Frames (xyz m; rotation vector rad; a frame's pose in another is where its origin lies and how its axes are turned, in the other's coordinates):
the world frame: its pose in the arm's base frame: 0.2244 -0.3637 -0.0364 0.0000 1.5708 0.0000
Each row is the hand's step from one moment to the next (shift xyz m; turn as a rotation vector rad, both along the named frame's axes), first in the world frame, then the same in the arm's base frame.
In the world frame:
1: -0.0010 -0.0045 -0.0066 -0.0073 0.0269 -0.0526
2: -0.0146 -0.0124 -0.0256 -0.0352 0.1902 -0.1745
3: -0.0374 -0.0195 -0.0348 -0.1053 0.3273 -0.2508
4: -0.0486 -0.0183 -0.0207 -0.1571 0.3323 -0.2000
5: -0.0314 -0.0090 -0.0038 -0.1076 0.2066 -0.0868
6: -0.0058 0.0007 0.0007 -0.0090 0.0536 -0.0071
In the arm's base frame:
1: -0.0066 -0.0045 0.0010 -0.0526 0.0269 0.0073
2: -0.0256 -0.0124 0.0146 -0.1745 0.1902 0.0352
3: -0.0348 -0.0195 0.0374 -0.2508 0.3273 0.1053
4: -0.0207 -0.0183 0.0486 -0.2000 0.3323 0.1571
5: -0.0038 -0.0090 0.0314 -0.0868 0.2066 0.1076
6: 0.0007 0.0007 0.0058 -0.0071 0.0536 0.0090

